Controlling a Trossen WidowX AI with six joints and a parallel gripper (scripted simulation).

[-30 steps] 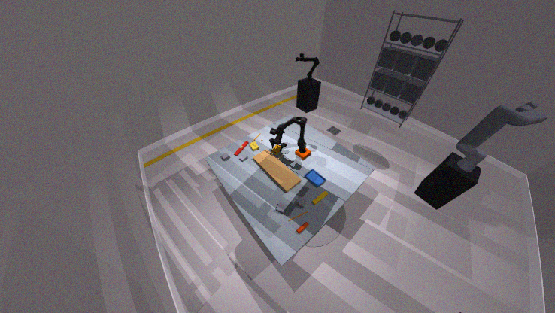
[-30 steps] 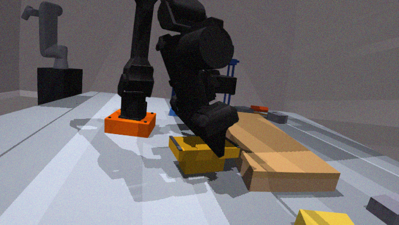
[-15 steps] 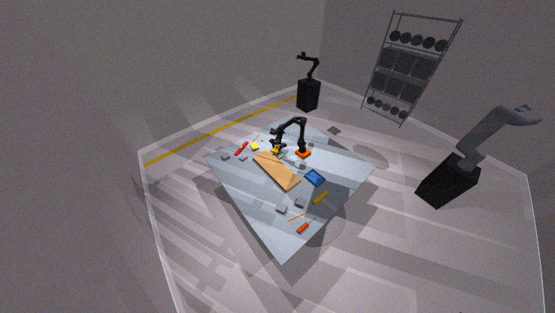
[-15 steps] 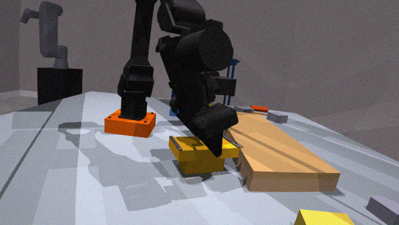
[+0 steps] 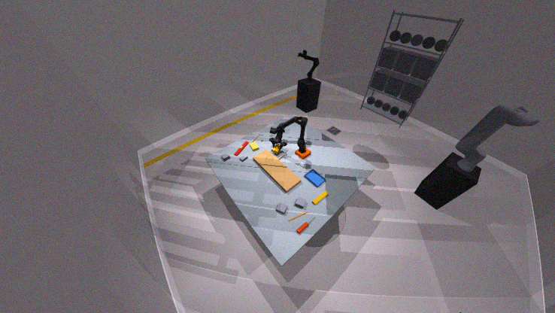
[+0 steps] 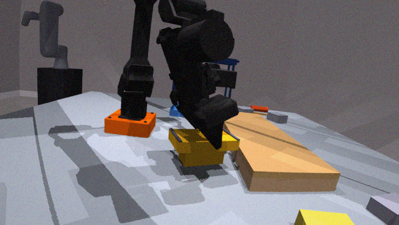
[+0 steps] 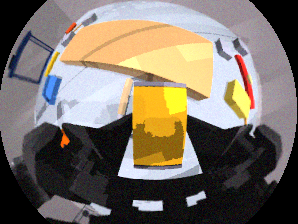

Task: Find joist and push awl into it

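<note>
Right now the green square light is 40 mm below my gripper tip, 40 mm behind it and 20 mm to the right of it. From my gripper tip the other things lie so: awl (70 mm to the left, 50 mm below, 20 mm behind); yellow stud finder (30 mm below, 30 mm behind, 10 mm to the right); yellow block (230 mm to the right, 150 mm ahead, 40 mm below).
</note>
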